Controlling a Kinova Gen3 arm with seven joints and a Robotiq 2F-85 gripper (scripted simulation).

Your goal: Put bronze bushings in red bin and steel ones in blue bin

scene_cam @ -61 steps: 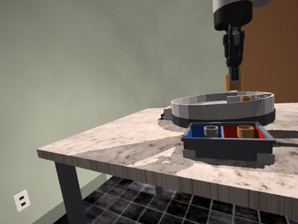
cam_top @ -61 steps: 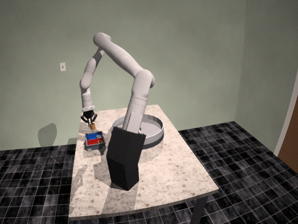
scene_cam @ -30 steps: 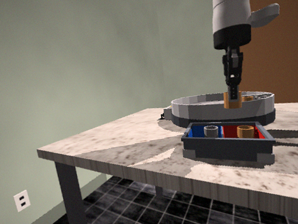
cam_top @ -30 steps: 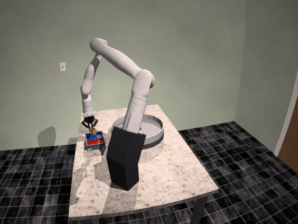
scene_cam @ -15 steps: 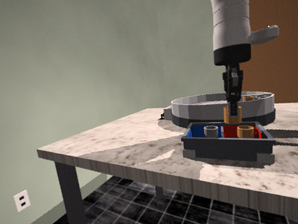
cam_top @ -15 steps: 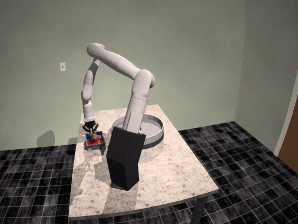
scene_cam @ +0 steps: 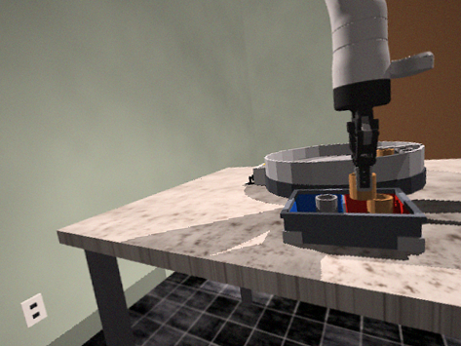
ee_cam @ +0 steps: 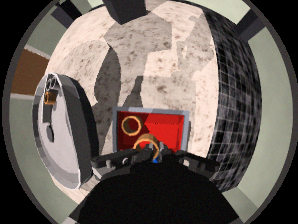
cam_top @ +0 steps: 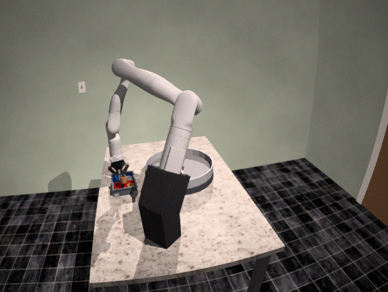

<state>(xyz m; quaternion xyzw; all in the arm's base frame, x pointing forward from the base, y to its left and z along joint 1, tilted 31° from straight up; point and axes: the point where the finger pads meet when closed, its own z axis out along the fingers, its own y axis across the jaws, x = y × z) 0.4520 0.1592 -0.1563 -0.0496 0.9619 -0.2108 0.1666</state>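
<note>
Now: hand 70 mm above the bin tray, 30 mm short of it and 10 mm to the left of it. Round my hand: turntable 370 mm to the right, 40 mm below, 40 mm ahead.
</note>
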